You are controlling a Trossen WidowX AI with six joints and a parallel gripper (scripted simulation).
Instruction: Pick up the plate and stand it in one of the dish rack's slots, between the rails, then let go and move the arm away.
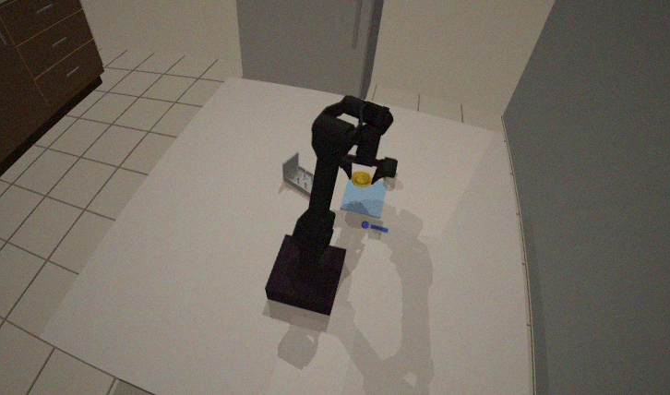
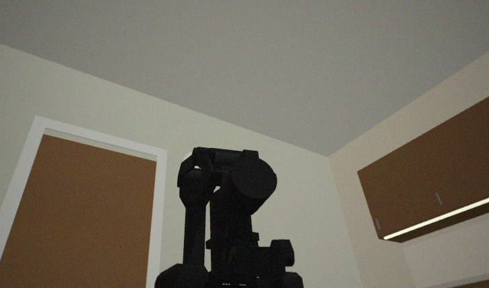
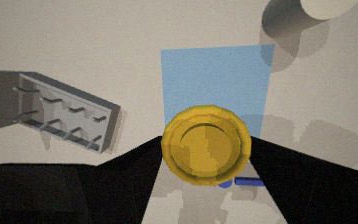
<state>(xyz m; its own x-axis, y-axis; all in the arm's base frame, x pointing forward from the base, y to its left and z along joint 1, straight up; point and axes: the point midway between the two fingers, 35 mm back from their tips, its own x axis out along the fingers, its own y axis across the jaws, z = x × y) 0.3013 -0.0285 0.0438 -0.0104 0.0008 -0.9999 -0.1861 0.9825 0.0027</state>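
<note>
My gripper tip is now 180 mm to the right of the grey dish rack, 50 mm above it and 30 mm past it. The rest, counted from my gripper tip: blue spoon 90 mm behind, 80 mm to the right, 70 mm below; light blue mat 70 mm below, 20 mm to the right, 10 mm ahead; yellow plate 10 mm above.
</note>
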